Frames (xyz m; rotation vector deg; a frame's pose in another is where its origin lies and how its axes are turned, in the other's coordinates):
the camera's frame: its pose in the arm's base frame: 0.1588 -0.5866 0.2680 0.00 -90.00 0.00
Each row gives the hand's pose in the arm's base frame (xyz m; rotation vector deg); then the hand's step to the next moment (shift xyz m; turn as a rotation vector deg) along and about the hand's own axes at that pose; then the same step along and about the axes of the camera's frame.
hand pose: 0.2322 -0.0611 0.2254 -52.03 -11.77 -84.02
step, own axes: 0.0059 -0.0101 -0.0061 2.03 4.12 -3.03
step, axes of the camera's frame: 0.0037 -0.0068 0.0107 -2.38 -4.07 -2.83
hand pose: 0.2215 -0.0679 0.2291 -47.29 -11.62 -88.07
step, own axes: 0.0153 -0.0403 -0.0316 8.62 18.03 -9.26
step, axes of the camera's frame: 0.0001 -0.0238 0.0479 -7.68 -15.29 -13.87
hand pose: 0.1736 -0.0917 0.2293 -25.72 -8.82 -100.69
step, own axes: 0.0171 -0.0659 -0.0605 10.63 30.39 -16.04
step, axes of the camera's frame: -0.0399 -0.0205 0.0793 -14.82 -22.37 -23.95
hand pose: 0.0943 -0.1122 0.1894 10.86 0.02 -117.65
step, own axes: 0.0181 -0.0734 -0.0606 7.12 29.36 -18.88
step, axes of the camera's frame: -0.0682 0.0237 0.0646 -17.23 -18.57 -25.05
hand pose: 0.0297 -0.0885 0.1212 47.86 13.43 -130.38
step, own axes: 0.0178 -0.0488 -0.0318 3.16 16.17 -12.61
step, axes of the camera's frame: -0.0390 0.0387 0.0263 -10.73 -8.97 -15.32
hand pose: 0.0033 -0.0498 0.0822 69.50 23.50 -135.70
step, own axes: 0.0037 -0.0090 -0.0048 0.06 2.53 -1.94
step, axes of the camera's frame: -0.0052 0.0089 0.0032 -1.30 -1.31 -2.60
